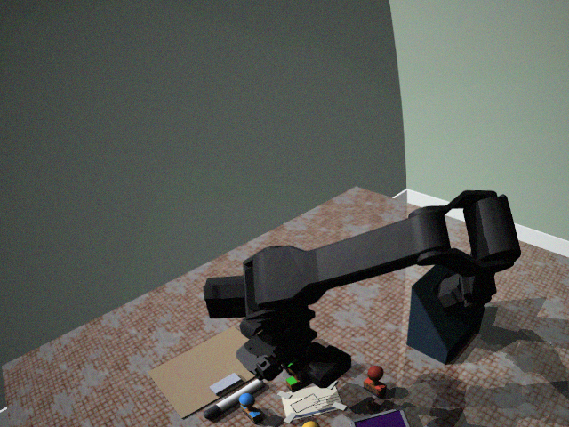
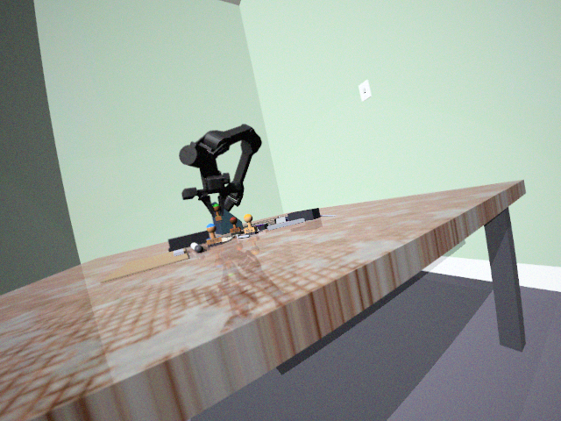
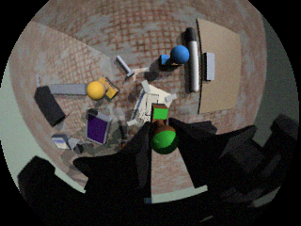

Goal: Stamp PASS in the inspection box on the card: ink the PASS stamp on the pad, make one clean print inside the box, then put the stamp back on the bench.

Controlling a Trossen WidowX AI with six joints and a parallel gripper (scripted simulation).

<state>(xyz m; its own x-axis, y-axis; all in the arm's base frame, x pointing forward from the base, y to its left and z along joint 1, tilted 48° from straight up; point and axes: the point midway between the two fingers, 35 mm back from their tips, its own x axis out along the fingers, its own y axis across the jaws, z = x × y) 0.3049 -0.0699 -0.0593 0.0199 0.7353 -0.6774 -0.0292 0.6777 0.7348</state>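
Right now my gripper tip is 1 cm past the white card, 1 cm to the right of it and 8 cm above it. The rest, counted from my gripper tip: green-knobbed stamp: right at my gripper tip; then yellow-knobbed stamp: 5 cm ahead, 8 cm to the left, 6 cm below; then blue-knobbed stamp: 8 cm ahead, 4 cm to the right, 6 cm below.
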